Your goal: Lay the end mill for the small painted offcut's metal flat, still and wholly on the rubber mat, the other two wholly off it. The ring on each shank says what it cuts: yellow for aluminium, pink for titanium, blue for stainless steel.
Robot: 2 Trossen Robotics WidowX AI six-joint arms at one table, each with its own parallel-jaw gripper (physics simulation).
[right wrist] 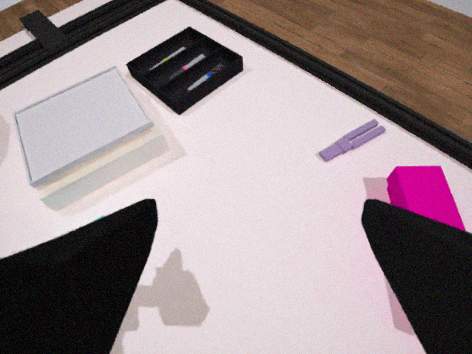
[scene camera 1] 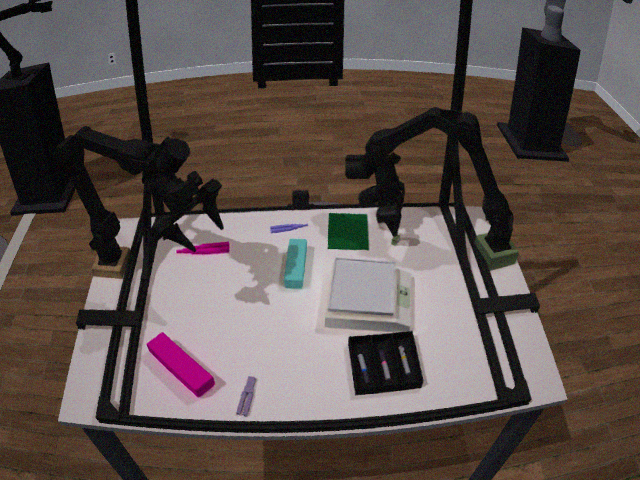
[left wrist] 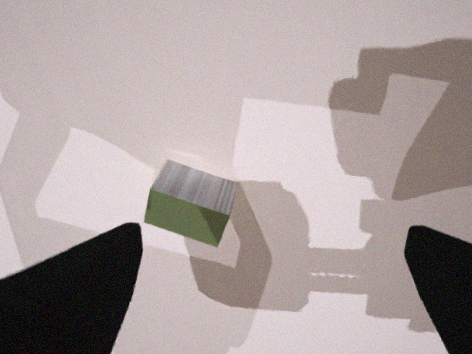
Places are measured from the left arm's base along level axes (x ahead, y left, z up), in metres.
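Where they show: left gripper, fingertip midpoint: (scene camera 1: 396,228) (left wrist: 276,240); right gripper, fingertip midpoint: (right wrist: 260,210) (scene camera 1: 209,240); left arm's base at its link origin: (scene camera 1: 497,243); right arm's base at its link origin: (scene camera 1: 110,257).
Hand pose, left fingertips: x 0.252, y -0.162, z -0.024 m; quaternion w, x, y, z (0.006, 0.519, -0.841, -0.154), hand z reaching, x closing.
Each offset is from my left fingertips to the top centre of the thing. "spot": to the spot under its first point. Level surfaces: height alone.
The small offcut @(0.011 m ahead, 0.028 m left, 0.007 m down) (scene camera 1: 395,239) (left wrist: 187,216) has green painted sides and a bare, streaked grey top; it stands on the table right of the green rubber mat @(0.022 m down) (scene camera 1: 347,231). A black tray @(0.185 m ahead, 0.416 m left, 0.004 m up) (scene camera 1: 390,386) (right wrist: 212,86) holds three end mills in separate compartments: blue-ringed @(0.234 m ahead, 0.415 m left, 0.010 m down) (scene camera 1: 362,364) (right wrist: 207,76), pink-ringed @(0.186 m ahead, 0.420 m left, 0.010 m down) (scene camera 1: 384,364) (right wrist: 187,67) and yellow-ringed @(0.139 m ahead, 0.420 m left, 0.010 m down) (scene camera 1: 404,360) (right wrist: 167,59). No end mill lies on the mat. My left gripper (scene camera 1: 394,233) (left wrist: 276,240) is open and empty above the offcut, which shows nearer the picture-left finger in the left wrist view. My right gripper (scene camera 1: 208,238) (right wrist: 260,210) is open and empty above the table.
A scale @(spot: 0.178 m ahead, 0.213 m left, 0.037 m up) (scene camera 1: 361,285) (right wrist: 82,125) stands between mat and tray. A teal block @(0.297 m ahead, 0.055 m left, 0.011 m up) (scene camera 1: 295,263) is left of it. A magenta block @(0.638 m ahead, 0.318 m left, 0.018 m up) (scene camera 1: 179,364) (right wrist: 425,195) and purple clip @(0.501 m ahead, 0.420 m left, 0.015 m down) (scene camera 1: 246,396) (right wrist: 352,141) lie front left. A magenta tool @(0.529 m ahead, 0.077 m right, 0.013 m down) (scene camera 1: 211,248) and blue-violet tool @(0.276 m ahead, 0.105 m right, 0.017 m down) (scene camera 1: 287,227) lie at the back.
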